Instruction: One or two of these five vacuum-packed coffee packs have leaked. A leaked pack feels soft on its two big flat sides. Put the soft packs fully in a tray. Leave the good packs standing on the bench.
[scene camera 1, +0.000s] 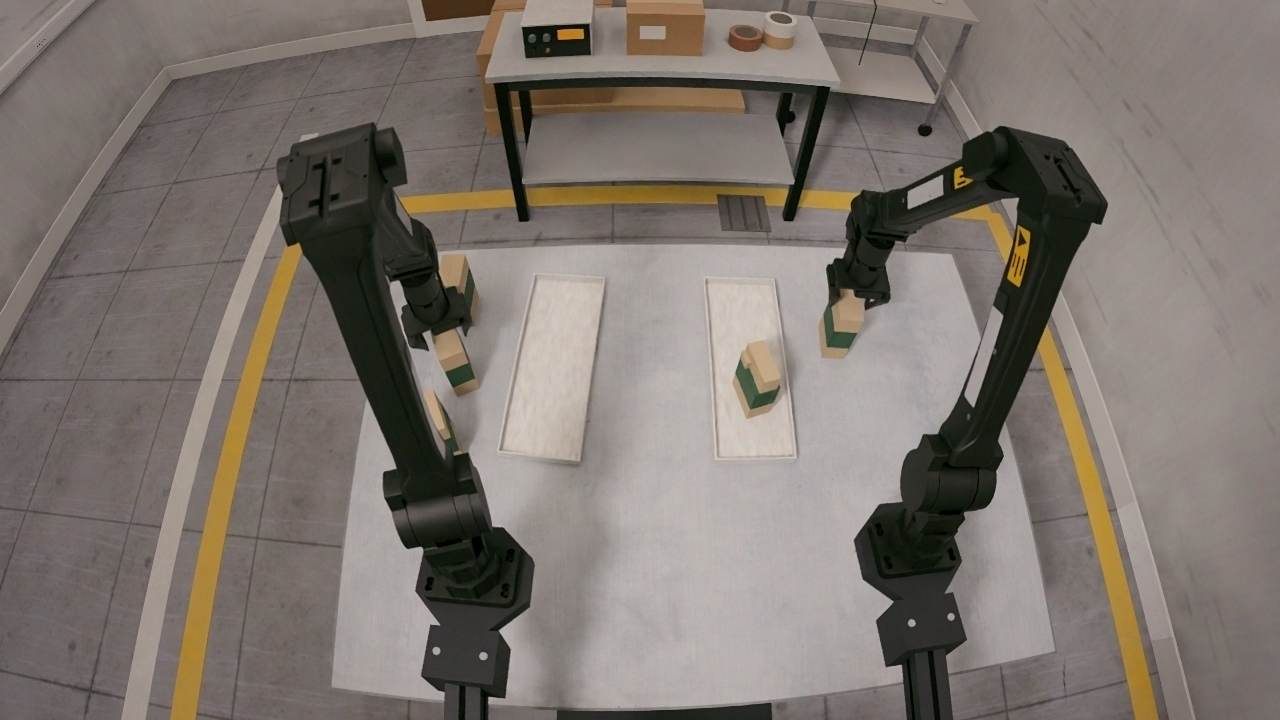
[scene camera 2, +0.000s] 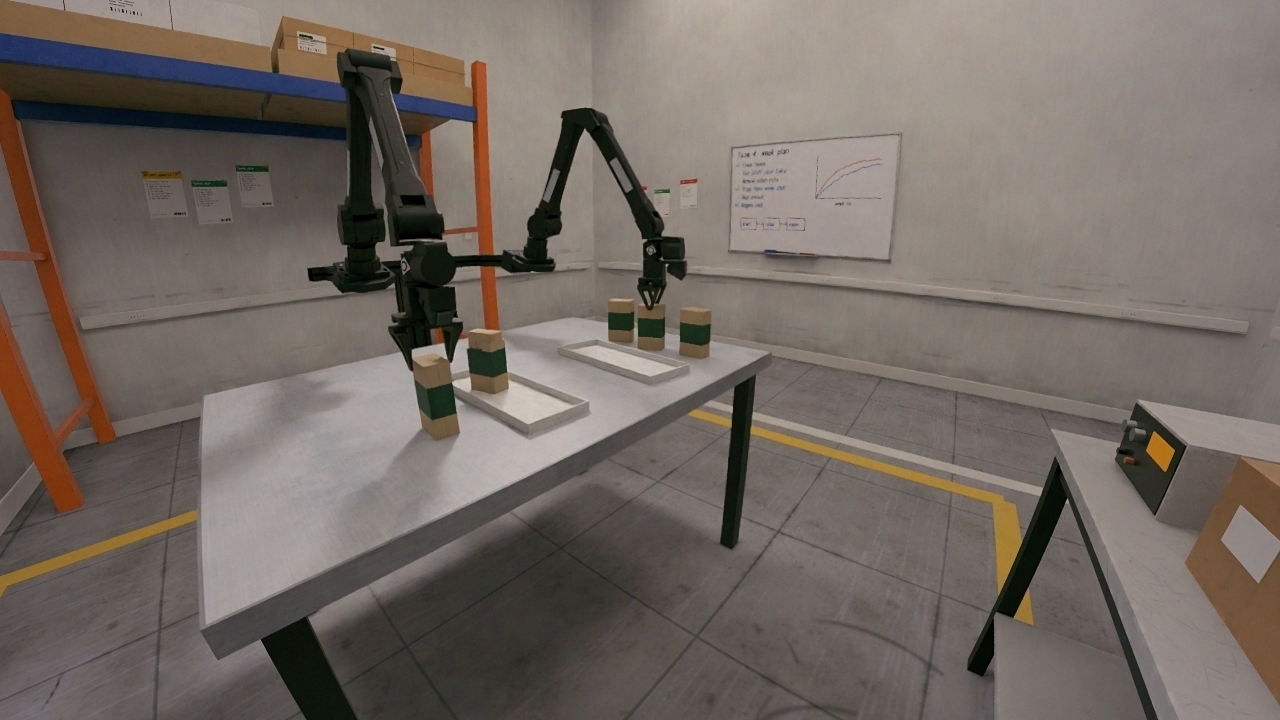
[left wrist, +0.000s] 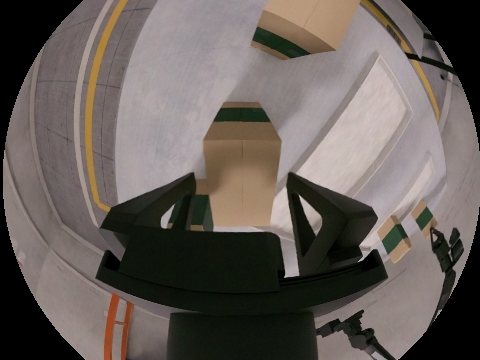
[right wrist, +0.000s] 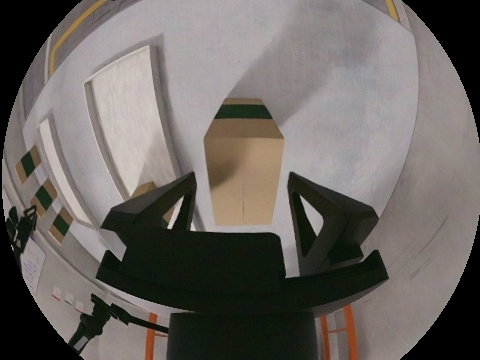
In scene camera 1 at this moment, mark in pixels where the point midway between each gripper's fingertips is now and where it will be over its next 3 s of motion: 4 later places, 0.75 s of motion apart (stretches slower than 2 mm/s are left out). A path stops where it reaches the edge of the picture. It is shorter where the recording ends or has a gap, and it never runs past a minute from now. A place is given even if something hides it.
My left gripper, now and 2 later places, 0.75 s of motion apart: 446, 341; 449, 349; 438, 321
My right gripper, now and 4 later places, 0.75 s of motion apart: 847, 306; 844, 313; 847, 308; 847, 300; 808, 300
